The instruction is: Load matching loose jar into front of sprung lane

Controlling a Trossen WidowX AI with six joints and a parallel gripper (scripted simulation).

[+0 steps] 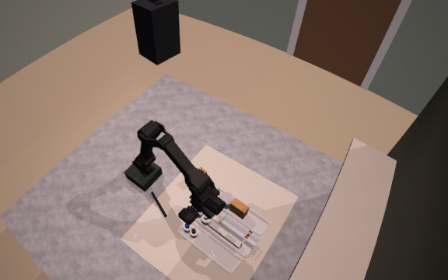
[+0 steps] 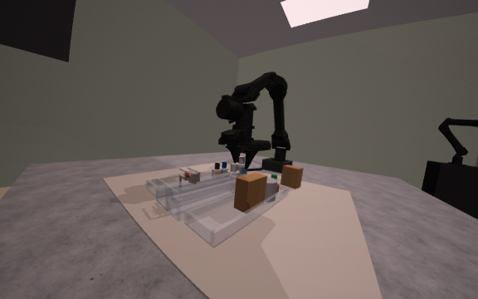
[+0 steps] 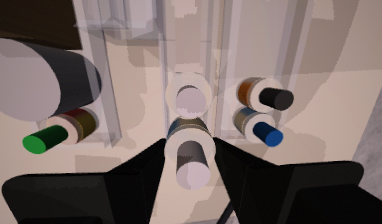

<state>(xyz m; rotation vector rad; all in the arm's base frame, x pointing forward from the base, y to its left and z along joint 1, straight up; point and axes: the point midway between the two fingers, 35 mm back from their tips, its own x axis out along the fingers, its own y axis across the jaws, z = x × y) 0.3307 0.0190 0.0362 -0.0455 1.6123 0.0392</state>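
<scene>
Now: the grey cylinder 13 cm to the left of my gripper tip, 4 cm ahead of it and 3 cm below it. Also, from my gripper tip: brown box: 13 cm to the left, 11 cm ahead, 2 cm below; then black stick: 17 cm behind, 9 cm to the right, 5 cm below; then pale pusher piece: 15 cm ahead, 4 cm to the left.
</scene>
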